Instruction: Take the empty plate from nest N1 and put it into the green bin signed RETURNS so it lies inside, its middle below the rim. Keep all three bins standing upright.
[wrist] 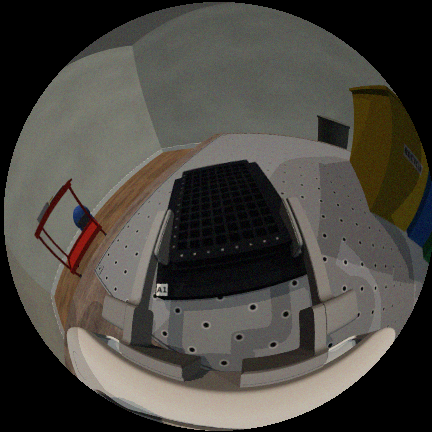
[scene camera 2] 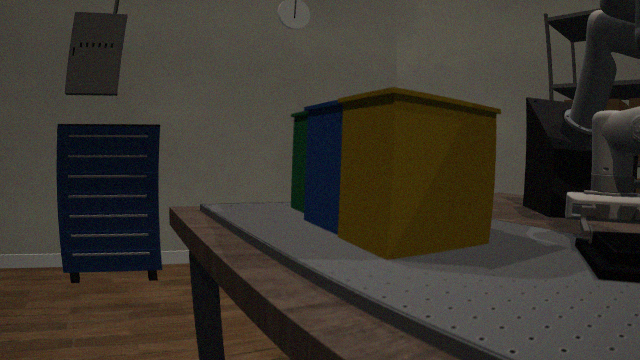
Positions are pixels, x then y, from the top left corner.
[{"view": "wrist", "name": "my gripper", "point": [225, 209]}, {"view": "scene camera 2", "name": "my gripper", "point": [624, 240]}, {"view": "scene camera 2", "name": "green bin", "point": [301, 118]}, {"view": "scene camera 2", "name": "blue bin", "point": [324, 128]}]
